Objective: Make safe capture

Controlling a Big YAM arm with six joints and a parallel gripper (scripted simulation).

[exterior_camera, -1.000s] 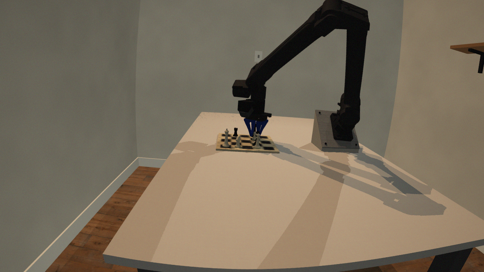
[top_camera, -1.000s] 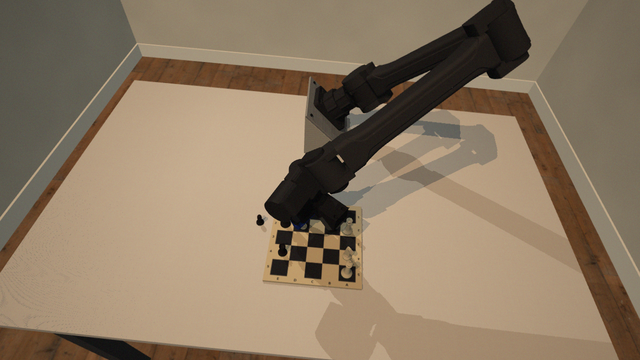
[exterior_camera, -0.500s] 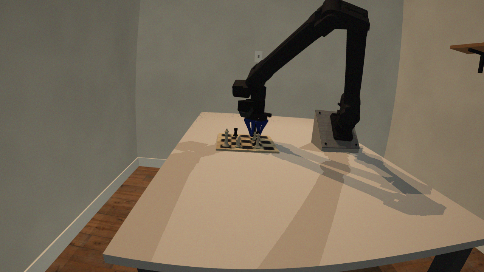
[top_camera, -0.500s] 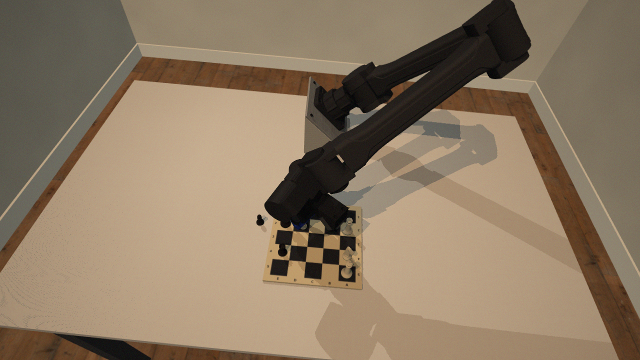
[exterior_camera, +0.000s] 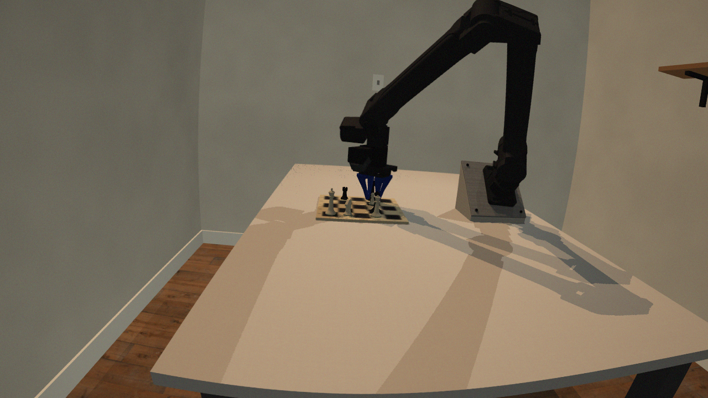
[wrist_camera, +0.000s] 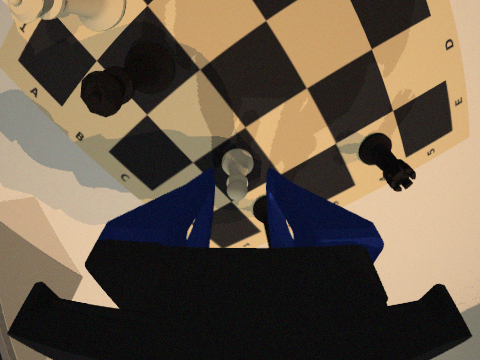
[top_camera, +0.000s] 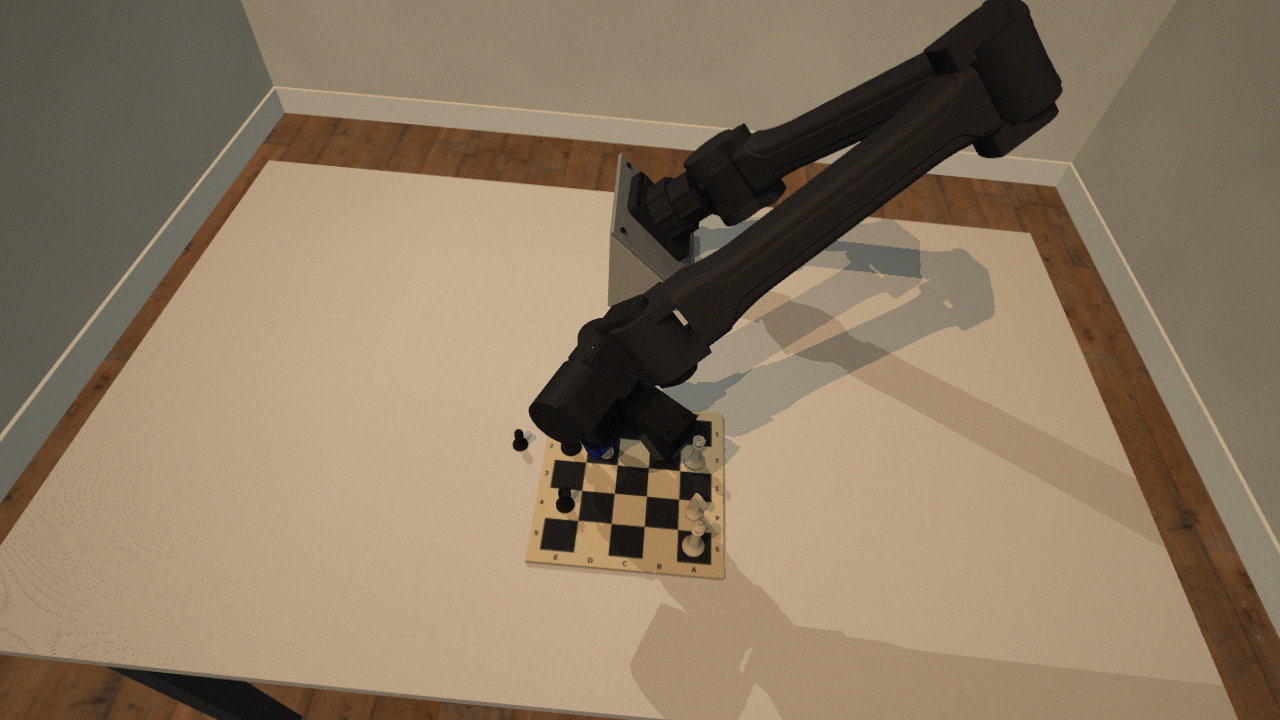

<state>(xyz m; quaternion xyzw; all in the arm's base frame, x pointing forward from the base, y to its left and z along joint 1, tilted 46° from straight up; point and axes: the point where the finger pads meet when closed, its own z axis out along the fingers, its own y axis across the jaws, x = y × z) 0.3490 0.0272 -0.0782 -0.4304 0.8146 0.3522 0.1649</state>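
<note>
My gripper is now 1 cm to the right of the white pawn. Also, from my hand: black pawn (10 cm to the right, 1 cm below); then chessboard (4 cm to the left, 4 cm ahead, 2 cm below); then black king (4 cm to the right, 1 cm above).
</note>
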